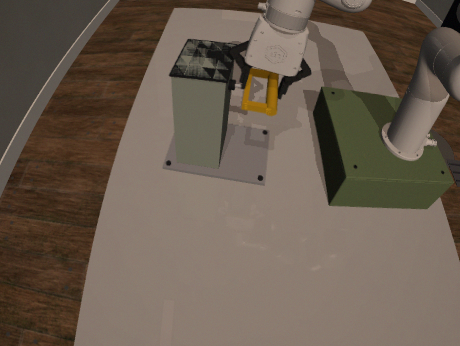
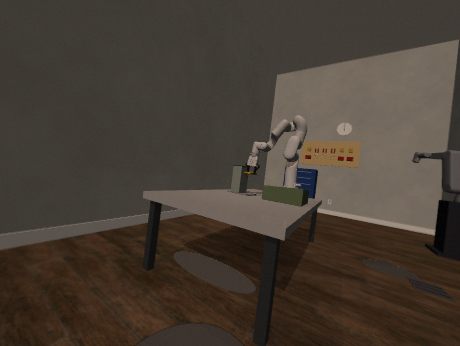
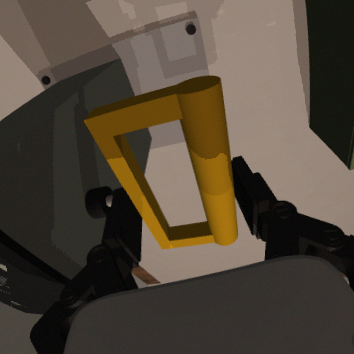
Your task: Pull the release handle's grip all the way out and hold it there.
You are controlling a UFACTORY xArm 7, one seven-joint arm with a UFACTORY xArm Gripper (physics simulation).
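The release handle, a yellow rectangular loop with a thick round grip bar, stands out from the side of a tall grey-green post. A short pale rod shows between the post's black collar and the loop. My gripper points down and is shut on the handle across its width. One finger is at the loop's post side, the other along the outer side of the round bar. The rod's full extension is hard to judge.
The post stands on a grey base plate with dark bolts. A green box carries the arm's base to the right of the post. Both are on the pale table. A blue cabinet stands behind the table.
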